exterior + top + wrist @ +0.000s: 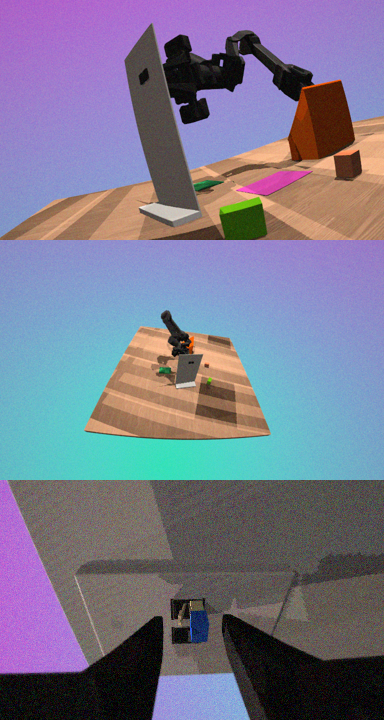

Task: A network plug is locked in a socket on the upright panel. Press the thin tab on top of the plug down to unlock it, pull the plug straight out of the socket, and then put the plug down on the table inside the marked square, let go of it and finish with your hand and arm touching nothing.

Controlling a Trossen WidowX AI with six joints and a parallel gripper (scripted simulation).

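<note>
Now: the network plug 1 cm ahead of my gripper tip. Round my gripper tip: flat green patch: 25 cm below, 17 cm to the right, 12 cm behind; then magenta square: 25 cm below, 16 cm behind, 8 cm to the left; then grey panel: 10 cm below, 3 cm ahead, 1 cm to the left.
</note>
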